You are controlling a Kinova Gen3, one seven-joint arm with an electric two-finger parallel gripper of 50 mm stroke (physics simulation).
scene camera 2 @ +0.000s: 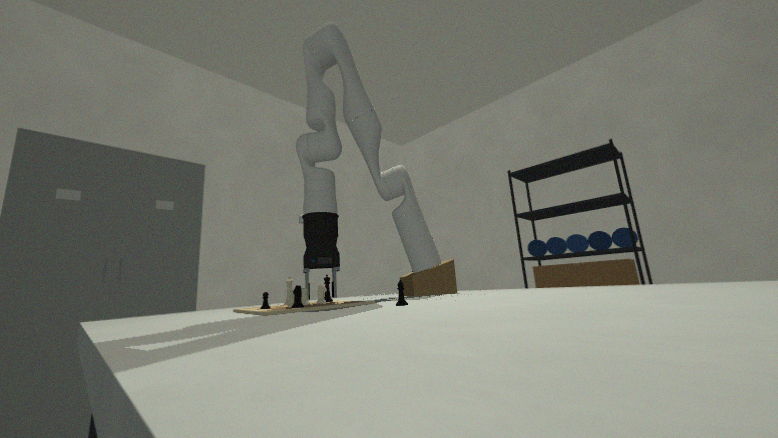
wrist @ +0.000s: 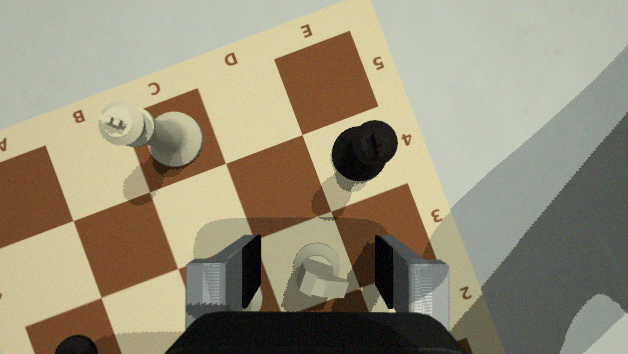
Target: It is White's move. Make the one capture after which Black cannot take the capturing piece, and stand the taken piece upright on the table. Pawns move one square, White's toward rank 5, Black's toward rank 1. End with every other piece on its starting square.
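Note:
My gripper [scene camera 2: 321, 298] is there for me to see, and the wrist view gives me my gripper [wrist: 317, 259] again. I see a chessboard [scene camera 2: 276, 309] too, and from the wrist there is the chessboard [wrist: 103, 233] once more, along with a black king [wrist: 359, 153] and a white king [wrist: 175, 139].

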